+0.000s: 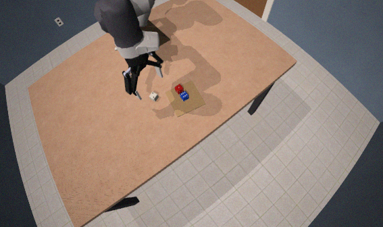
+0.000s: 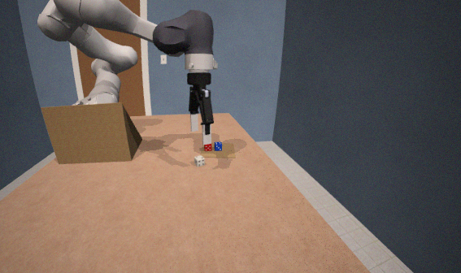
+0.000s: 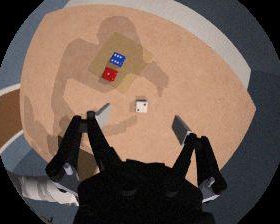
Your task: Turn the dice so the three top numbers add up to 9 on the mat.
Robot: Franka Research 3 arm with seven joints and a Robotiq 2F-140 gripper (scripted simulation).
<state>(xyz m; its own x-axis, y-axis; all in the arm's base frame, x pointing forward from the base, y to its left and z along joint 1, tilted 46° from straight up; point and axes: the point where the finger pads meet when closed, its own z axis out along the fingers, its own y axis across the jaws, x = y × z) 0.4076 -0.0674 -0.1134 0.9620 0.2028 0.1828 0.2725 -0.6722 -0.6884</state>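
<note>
My hand is 1 cm past the white die and 11 cm above it. From my hand the other things lie so: blue die 8 cm ahead, 11 cm to the left, 11 cm below; tan mat 8 cm ahead, 11 cm to the left, 12 cm below; red die 4 cm ahead, 11 cm to the left, 11 cm below.
</note>
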